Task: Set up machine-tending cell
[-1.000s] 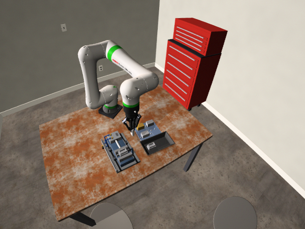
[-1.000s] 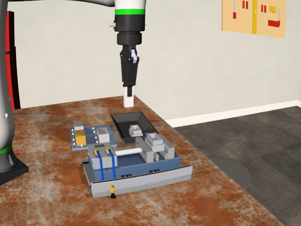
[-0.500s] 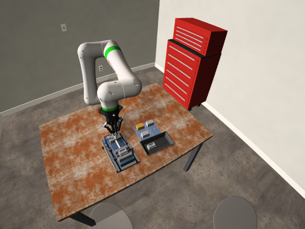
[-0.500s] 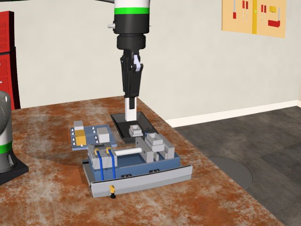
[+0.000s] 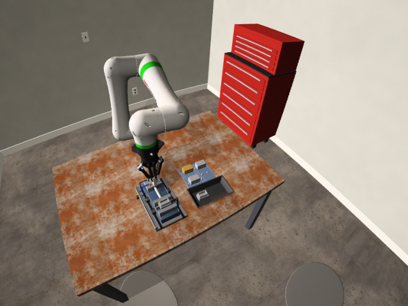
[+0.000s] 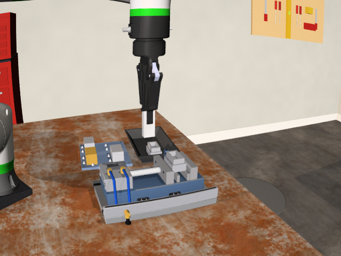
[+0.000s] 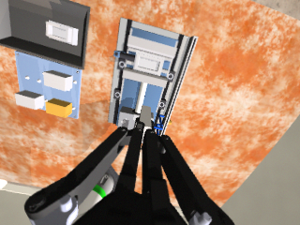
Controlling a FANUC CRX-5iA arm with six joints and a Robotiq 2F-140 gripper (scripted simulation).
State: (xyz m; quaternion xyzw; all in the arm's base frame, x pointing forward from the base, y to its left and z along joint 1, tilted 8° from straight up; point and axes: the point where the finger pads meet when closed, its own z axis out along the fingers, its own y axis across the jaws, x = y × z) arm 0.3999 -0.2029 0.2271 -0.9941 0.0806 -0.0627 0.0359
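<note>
My gripper is now 17 cm above the vise, 1 cm to the right of it and 1 cm short of it. From my hand the other things lie so: brass blank: 27 cm to the left, 19 cm below, 8 cm behind.
</note>
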